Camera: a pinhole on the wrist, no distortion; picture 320 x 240 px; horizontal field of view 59.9 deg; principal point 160.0 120.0 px. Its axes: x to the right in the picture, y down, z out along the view. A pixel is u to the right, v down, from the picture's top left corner.
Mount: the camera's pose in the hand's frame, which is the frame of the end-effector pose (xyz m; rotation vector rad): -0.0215 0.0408 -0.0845 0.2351 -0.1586 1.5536
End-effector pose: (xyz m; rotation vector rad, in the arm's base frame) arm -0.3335 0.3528 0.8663 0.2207 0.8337 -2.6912
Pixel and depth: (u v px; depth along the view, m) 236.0 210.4 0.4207
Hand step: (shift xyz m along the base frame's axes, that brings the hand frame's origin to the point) 0.1256 -0.2080 0.3000
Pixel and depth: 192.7 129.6 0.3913
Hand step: -0.0055 -0.1620 0.2605
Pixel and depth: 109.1 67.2 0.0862
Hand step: 0.0029 0.0005 -0.0066
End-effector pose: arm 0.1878 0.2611 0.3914 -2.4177 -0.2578 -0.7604
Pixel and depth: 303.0 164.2 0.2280
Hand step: 0.0735 0.0182 -0.1839
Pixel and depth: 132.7 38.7 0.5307
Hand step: 0.2691 0.3557 -0.1135
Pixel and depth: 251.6 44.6 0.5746
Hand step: 0.3978 0.2350 -0.2844
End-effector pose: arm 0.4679 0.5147 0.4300 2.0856 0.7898 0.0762
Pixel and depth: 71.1 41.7 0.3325
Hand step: 0.0635 -0.0400 -0.2557
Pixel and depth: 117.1 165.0 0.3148
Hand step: -0.0195 -0.1492 -0.1795
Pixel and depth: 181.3 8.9 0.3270
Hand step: 0.1678 -0.0896 -0.1826
